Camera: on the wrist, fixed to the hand. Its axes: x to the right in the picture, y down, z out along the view.
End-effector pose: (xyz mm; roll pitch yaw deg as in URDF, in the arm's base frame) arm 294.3 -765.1 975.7 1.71 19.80 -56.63
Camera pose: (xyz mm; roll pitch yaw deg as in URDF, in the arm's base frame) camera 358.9 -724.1 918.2 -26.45 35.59 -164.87
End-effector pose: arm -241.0 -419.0 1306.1 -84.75 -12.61 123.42
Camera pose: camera -220.9 -360.7 1232.9 20.62 -44.82 16.95
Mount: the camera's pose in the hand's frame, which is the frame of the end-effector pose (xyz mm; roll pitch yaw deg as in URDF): 20.7 74.8 -55.9 -1.76 37.62 -93.07
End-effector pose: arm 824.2 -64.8 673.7 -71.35 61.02 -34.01
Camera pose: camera 751.9 -51.1 612.6 -64.84 -17.80 -94.83
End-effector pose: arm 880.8 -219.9 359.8 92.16 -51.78 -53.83
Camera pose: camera 895.5 -150.2 423.6 117.50 30.54 -5.86
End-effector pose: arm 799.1 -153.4 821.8 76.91 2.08 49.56
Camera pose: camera 759.6 -89.7 881.2 -169.68 65.03 149.84
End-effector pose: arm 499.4 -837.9 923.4 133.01 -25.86 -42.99
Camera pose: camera 476.5 -830.4 1016.0 154.30 9.45 45.12
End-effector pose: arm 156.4 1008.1 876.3 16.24 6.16 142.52
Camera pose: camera 89.6 949.1 841.5 -13.44 52.94 40.18
